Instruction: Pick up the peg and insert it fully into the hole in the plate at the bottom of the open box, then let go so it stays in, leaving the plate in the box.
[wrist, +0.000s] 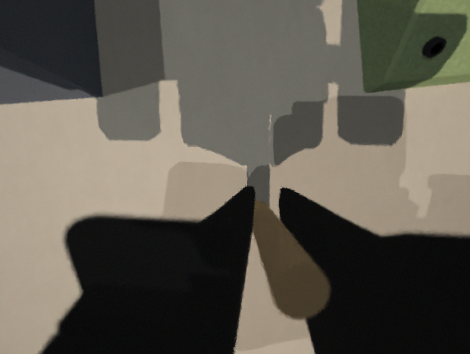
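The brown round peg stands roughly upright between the black fingers in the wrist view, its near end larger and lower in the picture. My gripper is shut on the peg; the right finger overlaps part of its side. Whether the peg's lower end touches the table cannot be told. The green open box is at the top right, cut off by the picture's edge. A dark round hole shows inside it, in a green surface partly in shadow. The plate's outline is hard to tell from the box.
A dark navy block or box is at the top left, partly out of view. The pale table top lies below both, crossed by grey shadows of the arm and gripper between the two boxes.
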